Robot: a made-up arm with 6 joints. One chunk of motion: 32 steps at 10 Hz.
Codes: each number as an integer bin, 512 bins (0 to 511) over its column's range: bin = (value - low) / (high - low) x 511, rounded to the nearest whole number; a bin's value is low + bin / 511 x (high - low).
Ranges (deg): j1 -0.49..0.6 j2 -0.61..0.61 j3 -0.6..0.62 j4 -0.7..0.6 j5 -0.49..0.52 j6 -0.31..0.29
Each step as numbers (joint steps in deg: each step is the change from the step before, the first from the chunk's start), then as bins.
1 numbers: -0.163 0.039 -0.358 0.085 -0.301 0.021
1 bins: 153 272 101 309 96 282
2 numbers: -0.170 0.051 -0.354 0.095 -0.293 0.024
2 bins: 150 277 103 312 100 284
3 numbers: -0.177 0.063 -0.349 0.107 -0.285 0.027
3 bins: 147 282 105 317 104 287
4 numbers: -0.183 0.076 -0.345 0.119 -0.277 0.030
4 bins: 144 287 107 322 108 290
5 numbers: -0.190 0.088 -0.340 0.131 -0.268 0.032
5 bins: 141 292 109 327 112 291
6 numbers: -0.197 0.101 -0.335 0.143 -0.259 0.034
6 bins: 137 298 111 331 117 293
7 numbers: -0.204 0.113 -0.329 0.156 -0.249 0.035
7 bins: 134 303 114 336 122 294
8 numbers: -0.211 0.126 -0.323 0.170 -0.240 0.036
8 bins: 131 308 116 342 126 295
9 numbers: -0.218 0.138 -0.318 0.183 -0.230 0.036
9 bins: 128 313 118 347 132 295
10 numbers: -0.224 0.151 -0.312 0.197 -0.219 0.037
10 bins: 125 319 121 353 137 296
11 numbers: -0.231 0.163 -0.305 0.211 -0.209 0.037
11 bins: 121 324 124 358 142 296
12 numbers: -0.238 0.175 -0.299 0.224 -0.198 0.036
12 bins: 118 329 126 363 148 295
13 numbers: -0.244 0.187 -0.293 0.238 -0.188 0.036
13 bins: 115 334 129 369 153 295
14 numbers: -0.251 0.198 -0.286 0.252 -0.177 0.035
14 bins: 112 338 132 374 158 294
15 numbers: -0.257 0.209 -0.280 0.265 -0.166 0.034
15 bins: 109 343 134 379 164 293
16 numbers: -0.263 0.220 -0.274 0.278 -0.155 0.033
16 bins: 106 348 137 384 169 292
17 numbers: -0.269 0.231 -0.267 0.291 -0.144 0.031
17 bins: 104 352 139 390 175 290
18 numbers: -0.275 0.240 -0.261 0.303 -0.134 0.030
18 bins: 101 356 142 394 180 290
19 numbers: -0.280 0.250 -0.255 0.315 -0.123 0.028
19 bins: 98 360 145 399 186 288
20 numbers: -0.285 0.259 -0.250 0.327 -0.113 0.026
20 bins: 96 364 147 404 191 286
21 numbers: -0.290 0.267 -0.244 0.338 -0.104 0.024
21 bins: 94 367 149 408 195 284
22 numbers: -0.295 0.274 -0.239 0.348 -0.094 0.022
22 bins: 91 370 151 412 200 283
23 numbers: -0.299 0.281 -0.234 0.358 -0.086 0.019
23 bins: 90 373 153 416 204 280
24 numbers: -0.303 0.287 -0.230 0.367 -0.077 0.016
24 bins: 88 376 155 419 209 278
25 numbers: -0.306 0.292 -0.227 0.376 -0.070 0.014
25 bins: 86 378 156 423 212 276
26 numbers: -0.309 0.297 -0.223 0.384 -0.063 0.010
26 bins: 85 380 158 426 216 273
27 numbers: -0.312 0.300 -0.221 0.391 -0.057 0.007
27 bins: 83 381 159 429 219 270
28 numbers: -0.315 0.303 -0.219 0.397 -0.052 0.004
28 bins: 82 382 160 431 222 267
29 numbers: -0.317 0.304 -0.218 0.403 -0.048 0.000
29 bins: 81 383 160 434 224 264
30 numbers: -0.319 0.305 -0.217 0.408 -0.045 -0.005
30 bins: 80 383 160 436 225 260
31 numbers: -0.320 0.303 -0.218 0.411 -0.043 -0.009
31 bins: 80 382 160 437 226 256
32 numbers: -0.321 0.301 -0.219 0.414 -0.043 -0.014
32 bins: 79 382 160 438 226 252
